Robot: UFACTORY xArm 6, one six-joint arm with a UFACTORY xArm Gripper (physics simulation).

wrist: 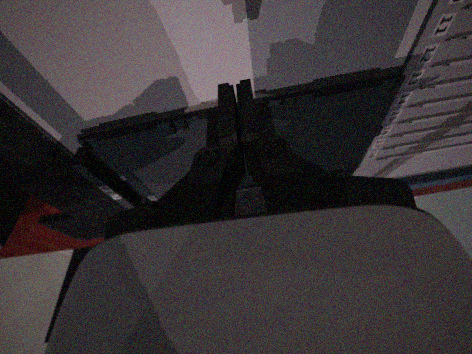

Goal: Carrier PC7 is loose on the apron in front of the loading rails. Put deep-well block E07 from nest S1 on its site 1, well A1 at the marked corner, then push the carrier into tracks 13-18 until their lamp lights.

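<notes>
The dark carrier lies across the middle of the wrist view, its long far edge slanting slightly up to the right. Its right end is beside the numbered loading rails, where the labels 11 and 12 can be read; the lower numbers are too slanted to read. My gripper is shut and empty. Its fingertips appear at the carrier's far long edge, near the middle; whether they touch it I cannot tell. The fingers and gripper body hide much of the carrier. Block E07, nest S1 and the rails' lamp do not show.
A pale grey deck with shadows lies beyond the carrier. A black surface is at the left, with a red area below it. Thin blue and red strips run below the rails at the right. The gripper's grey housing covers the bottom centre.
</notes>
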